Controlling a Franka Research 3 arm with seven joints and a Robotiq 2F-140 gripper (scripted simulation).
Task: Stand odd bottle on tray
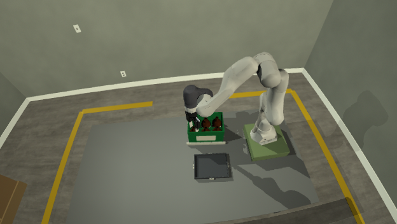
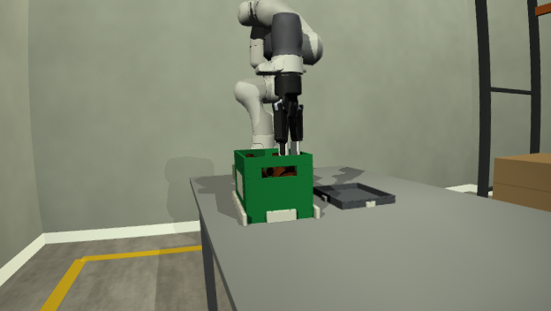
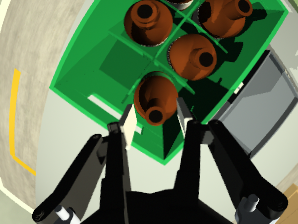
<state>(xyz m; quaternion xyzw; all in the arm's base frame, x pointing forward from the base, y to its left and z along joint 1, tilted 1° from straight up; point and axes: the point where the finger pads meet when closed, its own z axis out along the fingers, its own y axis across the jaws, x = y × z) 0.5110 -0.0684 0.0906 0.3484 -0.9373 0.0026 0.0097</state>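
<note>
The green crate is 9 cm behind my hand, 4 cm to the right of it and 9 cm below it. Also, from my hand: dark grey tray 10 cm behind, 26 cm to the left, 16 cm below.
</note>
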